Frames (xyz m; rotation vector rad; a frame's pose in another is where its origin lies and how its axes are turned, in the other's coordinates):
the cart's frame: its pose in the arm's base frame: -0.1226 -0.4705 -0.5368 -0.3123 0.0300 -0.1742
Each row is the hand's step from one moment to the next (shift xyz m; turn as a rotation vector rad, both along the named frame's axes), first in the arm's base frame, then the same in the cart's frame.
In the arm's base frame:
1: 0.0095 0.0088 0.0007 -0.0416 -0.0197 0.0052
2: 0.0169 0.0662 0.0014 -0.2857 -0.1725 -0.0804
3: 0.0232 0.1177 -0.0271 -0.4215 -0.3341 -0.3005
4: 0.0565 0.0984 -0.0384 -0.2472 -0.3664 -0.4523
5: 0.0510 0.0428 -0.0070 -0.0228 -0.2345 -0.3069
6: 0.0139 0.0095 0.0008 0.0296 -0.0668 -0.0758
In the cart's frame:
1: 0.0078 0.0096 0.0039 -0.0375 -0.0270 -0.0034
2: 0.0050 0.0644 0.0223 -0.2509 -0.1842 -0.1448
3: 0.0023 0.1225 0.0112 -0.3557 -0.2903 -0.4108
4: 0.0385 0.1134 -0.0035 -0.1781 -0.2448 -0.5552
5: 0.0427 0.0507 0.0092 0.0194 -0.1289 -0.3643
6: 0.0120 0.0110 0.0044 0.0410 -0.0343 -0.0907

